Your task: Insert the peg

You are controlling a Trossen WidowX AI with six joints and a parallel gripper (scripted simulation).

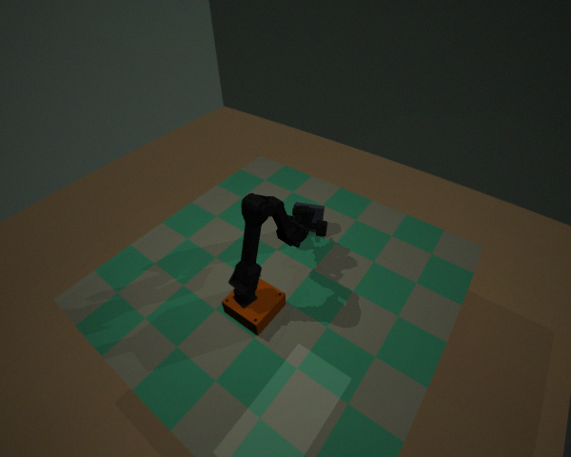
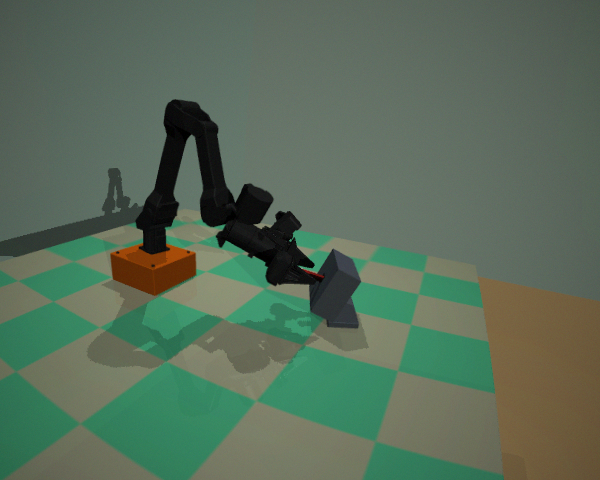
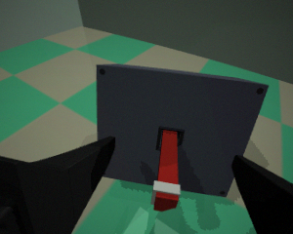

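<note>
The red peg lies 1 cm behind my gripper tip and 1 cm to the right of it. From my gripper tip the other things lie so: sloped panel 3 cm ahead, 3 cm to the left, 2 cm below; then foot 6 cm ahead, 4 cm to the left, 9 cm below.
</note>
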